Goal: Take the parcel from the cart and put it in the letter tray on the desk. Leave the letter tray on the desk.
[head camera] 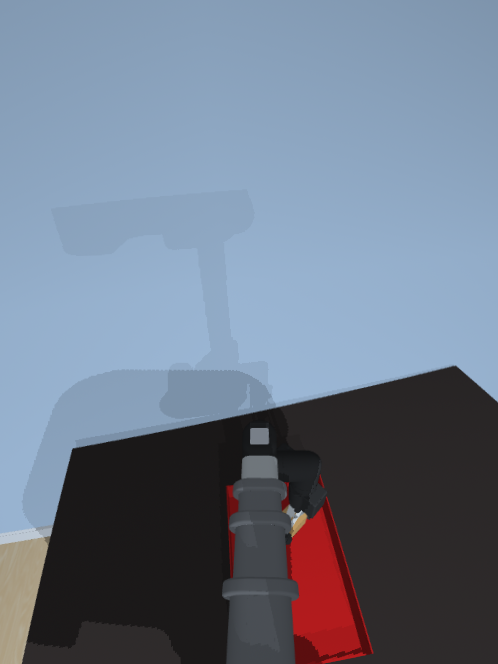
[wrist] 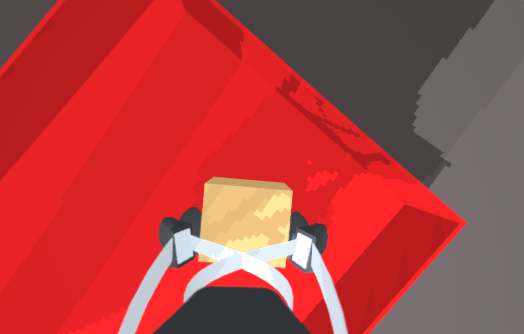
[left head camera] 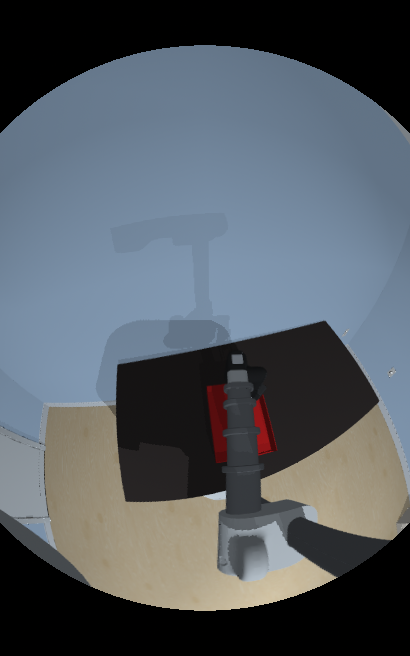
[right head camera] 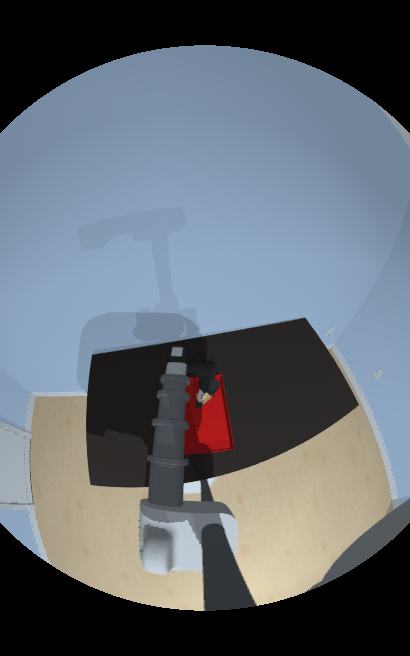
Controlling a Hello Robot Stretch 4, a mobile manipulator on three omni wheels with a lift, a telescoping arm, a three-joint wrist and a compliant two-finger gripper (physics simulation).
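Places are measured from the robot's base along level axes (x ahead, y left, z up), in centimetres.
Pixels of known places: gripper, fingertip midpoint: (head camera: 294, 527) (wrist: 243, 228) (right head camera: 204, 399).
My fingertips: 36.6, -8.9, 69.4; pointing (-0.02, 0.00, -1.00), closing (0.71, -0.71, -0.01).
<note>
Ahead of a thing's pixels: the offset from my fingertips to its top centre, as dx, dy, dz. Level surfaces: height alone.
The parcel, a tan box {+1.1, +0.9, +5.1} (wrist: 246, 215) (head camera: 298, 525) (right head camera: 206, 398), is between the two fingertips in the wrist view. My gripper (wrist: 243, 228) (right head camera: 200, 400) is shut on it, with a dark pad against each side. The red letter tray {-8.2, +3.0, +6.8} (wrist: 125, 125) (head camera: 326, 584) (left head camera: 270, 432) (right head camera: 215, 430) lies on the black desk {dz -0.2} (head camera: 418, 509) (left head camera: 320, 380) (right head camera: 280, 380). The parcel is over the inside of the tray, towards one end and near a corner in the wrist view. Whether it touches the tray floor I cannot tell. The arm hides the tray's left part in the head view. The cart does not show.
The telescoping arm (head camera: 261, 547) (left head camera: 241, 450) (right head camera: 169, 440) reaches across the desk above the tray. A blue wall (head camera: 321, 214) stands behind the desk's far edge. Wooden floor {dz -72.2} (left head camera: 100, 540) (right head camera: 300, 510) lies in front and at the sides.
</note>
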